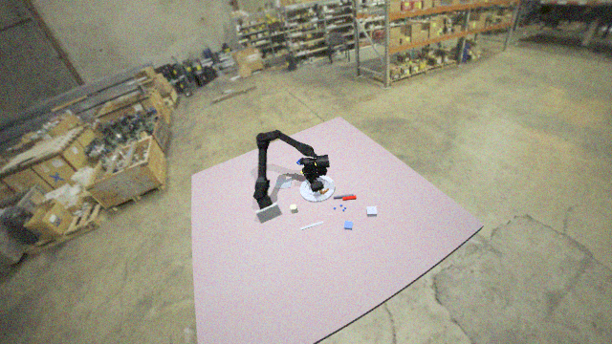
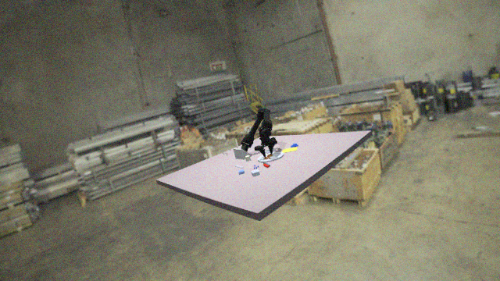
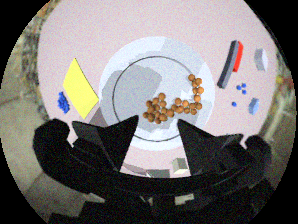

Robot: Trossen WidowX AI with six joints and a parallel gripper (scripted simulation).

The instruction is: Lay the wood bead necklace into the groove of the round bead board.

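Right now my gripper tip is 13 cm short of the red-handled tool, 14 cm to the left of it and 1 cm above it. Also, from my gripper tip: cream cube 15 cm behind, 9 cm to the right; then grey plate 16 cm behind, 14 cm to the left, 1 cm below; then yellow sheet 4 cm ahead, 19 cm to the left, 1 cm below.
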